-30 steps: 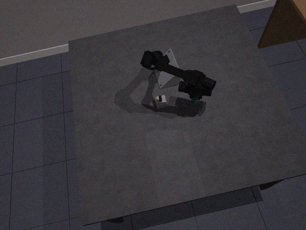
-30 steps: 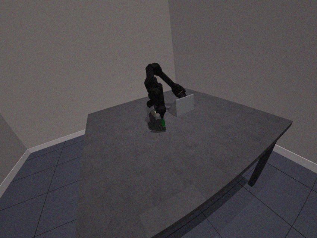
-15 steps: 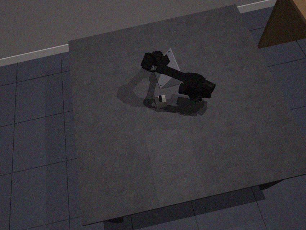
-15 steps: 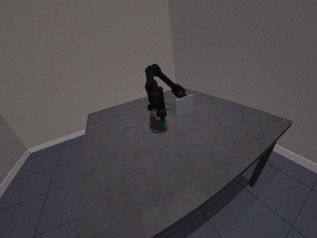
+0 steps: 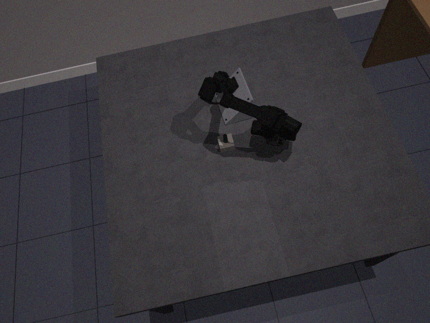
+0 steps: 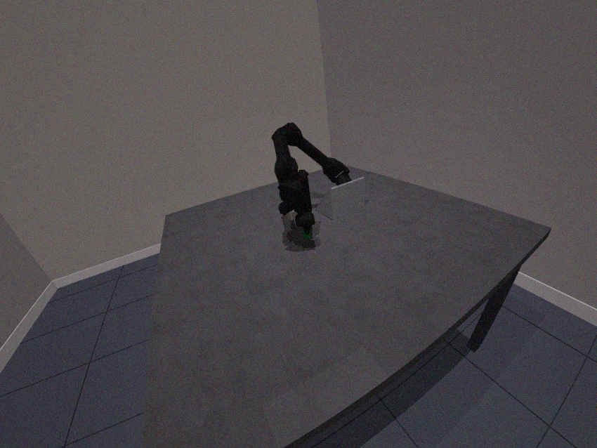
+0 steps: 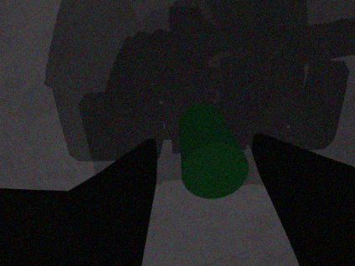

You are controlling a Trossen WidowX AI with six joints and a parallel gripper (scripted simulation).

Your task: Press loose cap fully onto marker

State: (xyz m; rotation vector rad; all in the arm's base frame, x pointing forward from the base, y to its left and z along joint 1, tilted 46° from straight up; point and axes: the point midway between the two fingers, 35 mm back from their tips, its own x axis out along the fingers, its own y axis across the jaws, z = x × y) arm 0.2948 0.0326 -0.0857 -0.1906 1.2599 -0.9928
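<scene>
Now: the green cap right at my gripper tip. Also, from my gripper tip: dark marker 20 cm to the right, 6 cm behind, 4 cm above.
</scene>
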